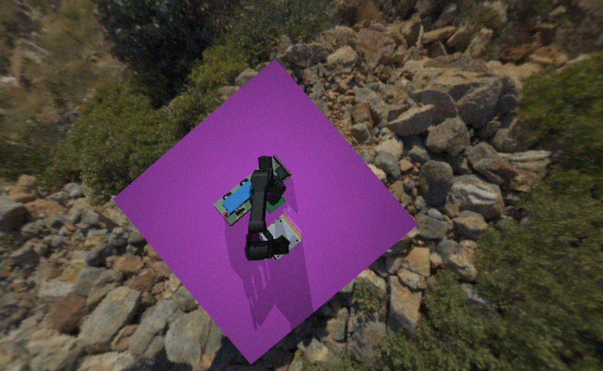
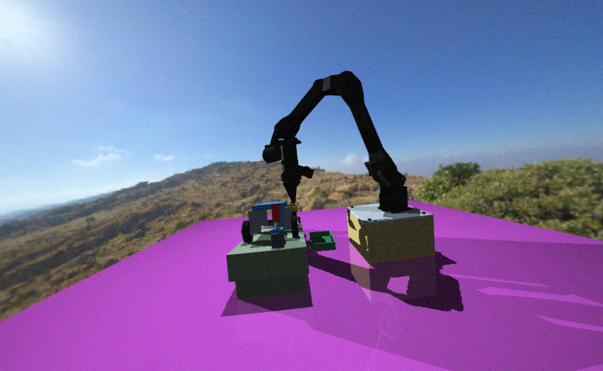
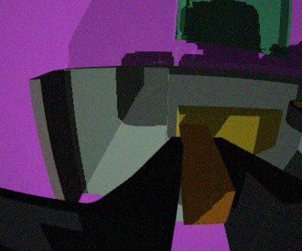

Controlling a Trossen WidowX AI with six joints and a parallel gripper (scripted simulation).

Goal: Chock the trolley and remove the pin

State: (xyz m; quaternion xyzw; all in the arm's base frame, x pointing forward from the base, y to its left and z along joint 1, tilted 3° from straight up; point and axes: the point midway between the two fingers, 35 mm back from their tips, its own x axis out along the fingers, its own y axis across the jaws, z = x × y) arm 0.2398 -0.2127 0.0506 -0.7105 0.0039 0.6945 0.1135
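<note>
My gripper tip is now 270 mm to the right of the red-headed stop pin and 80 mm short of it. From my gripper tip the other things lie so: green tray: 140 mm below, 80 mm to the left, 60 mm behind; trolley: 160 mm to the left, 80 mm ahead, 20 mm below; yellow chock: 20 mm to the left, 10 mm below, 10 mm ahead.
</note>
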